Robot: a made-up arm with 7 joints.
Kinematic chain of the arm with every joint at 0, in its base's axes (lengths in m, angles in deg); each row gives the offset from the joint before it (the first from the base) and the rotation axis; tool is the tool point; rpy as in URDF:
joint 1: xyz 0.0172 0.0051 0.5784 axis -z
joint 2: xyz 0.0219 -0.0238 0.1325 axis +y
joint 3: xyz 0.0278 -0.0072 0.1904 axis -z
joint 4: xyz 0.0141 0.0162 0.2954 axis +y
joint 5: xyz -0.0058 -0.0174 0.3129 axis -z
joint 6: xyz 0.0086 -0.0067 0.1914 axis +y
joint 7: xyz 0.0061 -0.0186 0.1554 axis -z
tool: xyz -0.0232 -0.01 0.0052 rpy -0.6 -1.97 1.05
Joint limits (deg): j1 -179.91..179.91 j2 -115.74..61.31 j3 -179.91..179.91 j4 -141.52..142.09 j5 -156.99..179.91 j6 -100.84..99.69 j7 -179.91..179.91
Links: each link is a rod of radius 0.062 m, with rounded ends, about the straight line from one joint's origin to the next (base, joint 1, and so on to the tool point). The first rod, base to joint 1, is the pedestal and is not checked.
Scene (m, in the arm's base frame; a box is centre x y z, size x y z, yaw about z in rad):
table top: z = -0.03
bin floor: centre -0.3 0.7 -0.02 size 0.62 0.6 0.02 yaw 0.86
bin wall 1: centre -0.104 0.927 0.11 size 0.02 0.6 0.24 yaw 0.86
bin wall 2: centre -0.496 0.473 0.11 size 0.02 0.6 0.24 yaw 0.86
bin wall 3: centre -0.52 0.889 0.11 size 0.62 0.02 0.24 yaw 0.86
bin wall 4: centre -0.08 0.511 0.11 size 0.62 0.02 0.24 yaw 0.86
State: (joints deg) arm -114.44 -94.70 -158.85 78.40 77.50 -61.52 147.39
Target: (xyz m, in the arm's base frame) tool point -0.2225 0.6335 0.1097
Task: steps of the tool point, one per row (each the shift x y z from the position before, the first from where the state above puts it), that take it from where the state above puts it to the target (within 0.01 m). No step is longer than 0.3 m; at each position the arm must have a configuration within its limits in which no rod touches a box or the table.
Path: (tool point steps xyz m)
1: -0.2532 -0.0144 -0.0115
2: -0.2421 0.0694 0.0128
3: -0.2027 0.1400 0.0357
4: -0.1439 0.1889 0.0554
5: -0.0769 0.2119 0.0705
6: -0.0124 0.2102 0.0792
7: 0.0413 0.1898 0.0811
8: 0.0800 0.1585 0.0764
9: 0.1561 0.0699 -0.1324
10: 0.1412 0.0029 -0.1320
11: 0.1030 -0.0481 -0.1178

